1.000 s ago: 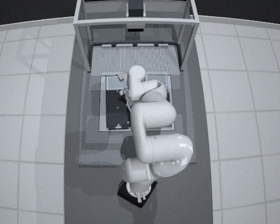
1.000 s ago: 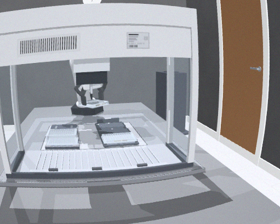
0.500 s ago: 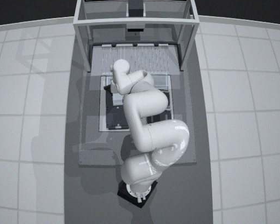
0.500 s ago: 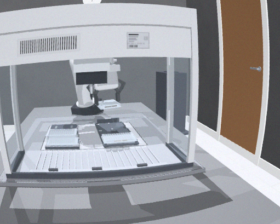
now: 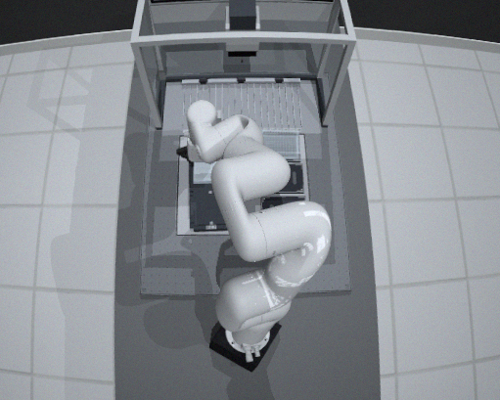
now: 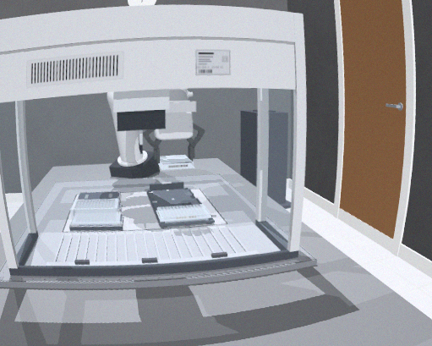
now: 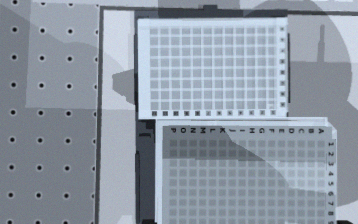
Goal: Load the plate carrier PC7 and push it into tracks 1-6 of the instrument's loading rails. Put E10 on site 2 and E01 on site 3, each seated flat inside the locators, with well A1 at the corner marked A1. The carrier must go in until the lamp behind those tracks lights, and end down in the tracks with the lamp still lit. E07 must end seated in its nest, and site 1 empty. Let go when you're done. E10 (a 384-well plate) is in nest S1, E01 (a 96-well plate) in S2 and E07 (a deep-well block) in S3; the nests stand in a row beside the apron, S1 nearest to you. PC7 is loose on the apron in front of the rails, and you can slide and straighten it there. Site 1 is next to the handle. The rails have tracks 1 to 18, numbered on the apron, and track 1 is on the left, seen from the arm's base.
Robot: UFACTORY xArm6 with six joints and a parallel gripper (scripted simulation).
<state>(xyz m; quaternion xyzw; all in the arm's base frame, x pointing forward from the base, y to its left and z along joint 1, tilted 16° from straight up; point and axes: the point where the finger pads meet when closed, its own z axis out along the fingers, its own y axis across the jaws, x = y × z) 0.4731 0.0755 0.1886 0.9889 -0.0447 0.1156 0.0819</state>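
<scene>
My gripper is now 12 cm above the dark plate carrier PC7. Round my hand: dark nest S2: 22 cm to the right, 14 cm below, 3 cm behind; then deep-well block E07: 24 cm to the right, 11 cm below, 7 cm ahead; then nest S1: 21 cm to the right, 14 cm below, 14 cm behind.
</scene>
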